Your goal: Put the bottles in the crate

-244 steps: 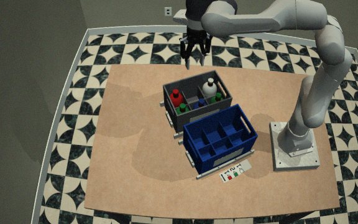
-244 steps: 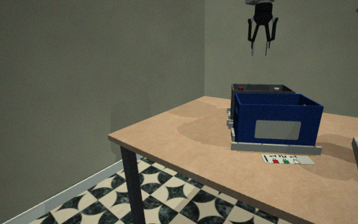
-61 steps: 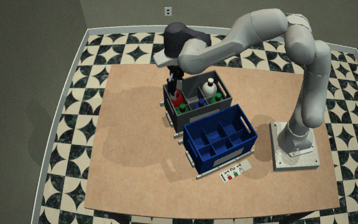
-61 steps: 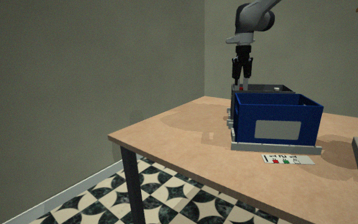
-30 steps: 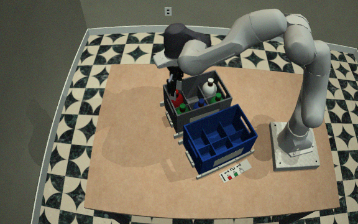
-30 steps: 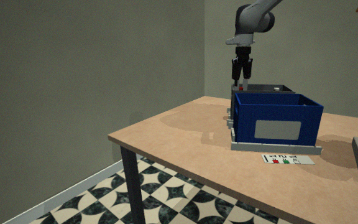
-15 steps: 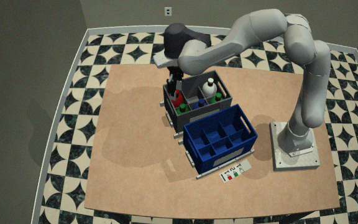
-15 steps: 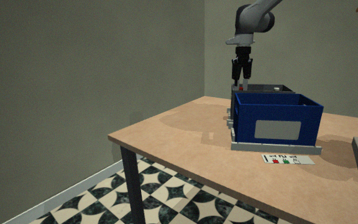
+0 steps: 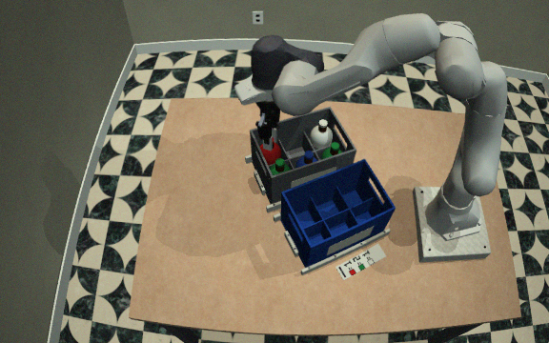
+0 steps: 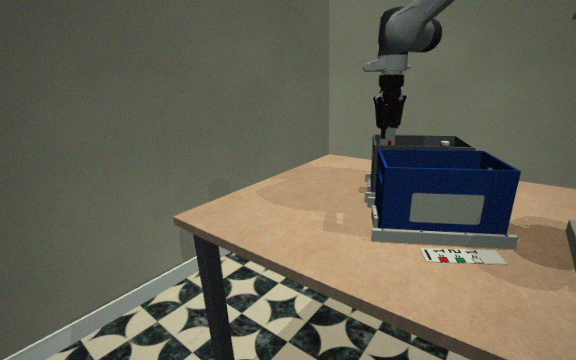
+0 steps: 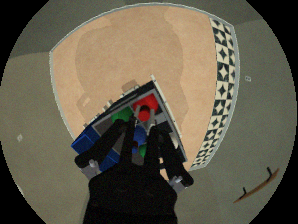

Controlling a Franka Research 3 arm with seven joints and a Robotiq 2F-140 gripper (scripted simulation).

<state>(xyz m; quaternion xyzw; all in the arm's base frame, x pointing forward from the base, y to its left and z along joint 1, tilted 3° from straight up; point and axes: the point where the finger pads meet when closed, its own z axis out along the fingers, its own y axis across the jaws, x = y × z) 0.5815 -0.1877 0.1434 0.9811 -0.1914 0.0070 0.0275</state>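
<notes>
My gripper is now 8 cm above the red bottle. The rest, counted from my hand: white bottle 16 cm behind, 8 cm below, 7 cm to the right; grey crate 10 cm behind, 9 cm below; blue bottle 12 cm behind, 8 cm below, 5 cm to the left.
</notes>
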